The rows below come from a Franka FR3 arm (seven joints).
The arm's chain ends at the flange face. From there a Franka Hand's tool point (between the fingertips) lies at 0.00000 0.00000 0.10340 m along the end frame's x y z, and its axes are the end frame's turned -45 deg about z.
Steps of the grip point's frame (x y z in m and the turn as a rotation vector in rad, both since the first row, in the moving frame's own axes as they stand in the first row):
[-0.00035 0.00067 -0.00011 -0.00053 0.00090 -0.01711]
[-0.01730 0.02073 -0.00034 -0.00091 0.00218 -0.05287]
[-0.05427 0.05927 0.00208 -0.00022 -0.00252 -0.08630]
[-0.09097 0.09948 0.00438 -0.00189 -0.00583 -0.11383]
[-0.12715 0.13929 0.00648 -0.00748 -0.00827 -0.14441]
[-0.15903 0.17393 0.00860 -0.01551 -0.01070 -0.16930]
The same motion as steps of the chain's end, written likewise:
[0.00012 0.00075 -0.00011 0.00026 0.00101 -0.01711]
[0.00220 0.02699 -0.00034 0.00090 0.00218 -0.05287]
[0.00369 0.08008 0.00208 -0.00194 -0.00163 -0.08630]
[0.00627 0.13409 0.00438 -0.00546 -0.00279 -0.11383]
[0.00856 0.18725 0.00649 -0.01114 -0.00056 -0.14441]
[0.01002 0.23356 0.00862 -0.01853 0.00340 -0.16930]

